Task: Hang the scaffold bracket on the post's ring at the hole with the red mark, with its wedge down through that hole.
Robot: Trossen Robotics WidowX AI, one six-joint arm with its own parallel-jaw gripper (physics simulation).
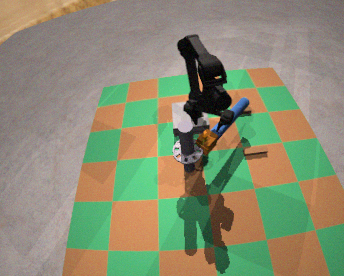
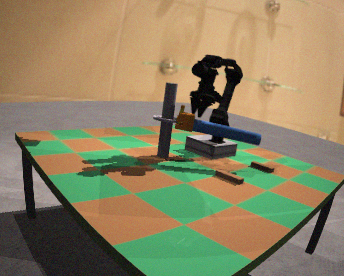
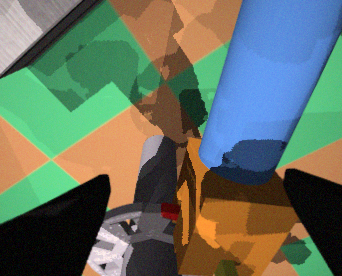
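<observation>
The scaffold bracket has an orange head point(image 1: 206, 142) point(image 2: 185, 121) point(image 3: 245, 220) and a blue tube point(image 1: 232, 116) point(image 2: 230, 132) point(image 3: 270, 75). It is off the table at ring height, head against or very near the ring point(image 1: 177, 153) point(image 2: 157, 118) point(image 3: 106, 250) beside the red mark point(image 3: 170, 210), tube sloping slightly down away from the post point(image 1: 187, 145) point(image 2: 167, 135) point(image 3: 154, 187). The wedge point(image 2: 182, 108) point(image 3: 227, 269) sticks up above the head; whether its lower end is in the hole is hidden. My gripper point(image 1: 208, 117) point(image 2: 197, 111) point(image 3: 196, 179) is open and empty, above the head and near end of the tube.
The grey robot base point(image 2: 200, 146) point(image 3: 20, 32) stands behind the post. Two low brown blocks, one nearer point(image 1: 256, 153) point(image 2: 229, 177) and one farther point(image 1: 245, 113) point(image 2: 262, 167), lie on the checkered table point(image 1: 132, 215) point(image 2: 185, 250), off to the tube's side.
</observation>
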